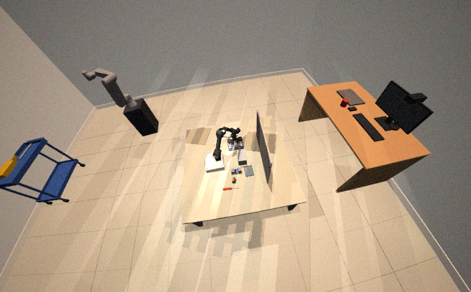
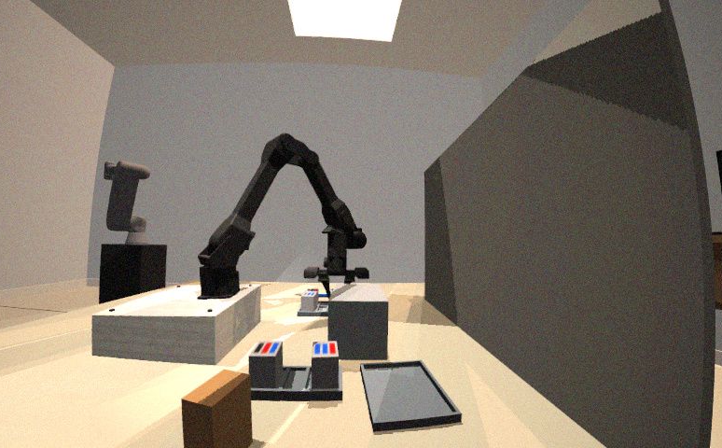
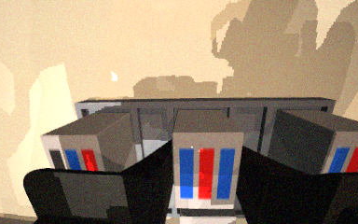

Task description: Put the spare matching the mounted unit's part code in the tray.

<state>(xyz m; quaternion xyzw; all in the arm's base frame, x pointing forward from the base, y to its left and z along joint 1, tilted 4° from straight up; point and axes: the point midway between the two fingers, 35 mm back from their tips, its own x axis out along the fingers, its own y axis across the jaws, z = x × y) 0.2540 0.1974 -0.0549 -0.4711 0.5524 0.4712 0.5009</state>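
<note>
My gripper tip is now 42 cm to the left of the dark grey tray, 5 cm short of it and 1 cm above it. Also, from my gripper tip: tall grey panel 28 cm to the right, 26 cm ahead, 21 cm above; brown box 50 cm to the right, 14 cm behind, 2 cm above.
</note>
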